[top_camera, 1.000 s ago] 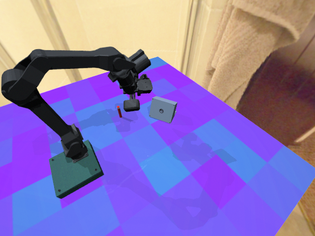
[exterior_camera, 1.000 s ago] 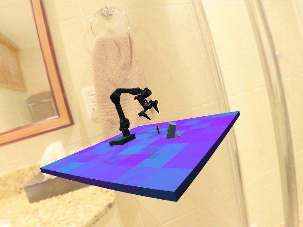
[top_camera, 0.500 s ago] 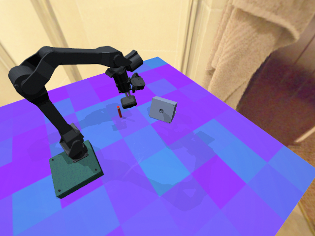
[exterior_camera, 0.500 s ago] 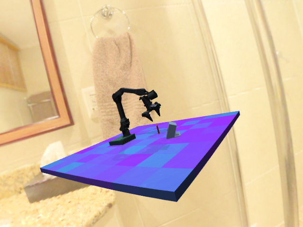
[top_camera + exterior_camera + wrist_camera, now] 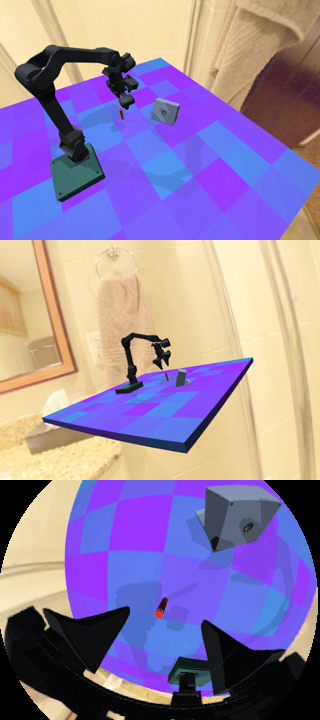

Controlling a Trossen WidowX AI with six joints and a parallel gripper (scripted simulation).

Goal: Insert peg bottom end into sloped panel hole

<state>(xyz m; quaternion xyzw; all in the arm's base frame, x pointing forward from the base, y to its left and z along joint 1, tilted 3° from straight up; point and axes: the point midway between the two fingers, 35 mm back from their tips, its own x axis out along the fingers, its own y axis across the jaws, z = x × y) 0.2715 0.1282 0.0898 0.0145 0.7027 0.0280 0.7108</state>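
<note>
My gripper tip is now 20 mm past the red round peg, 10 mm to the right of it and 60 mm above it. The rest, counted from my gripper tip: panel (190 mm ahead, 100 mm to the right, 70 mm below).
</note>
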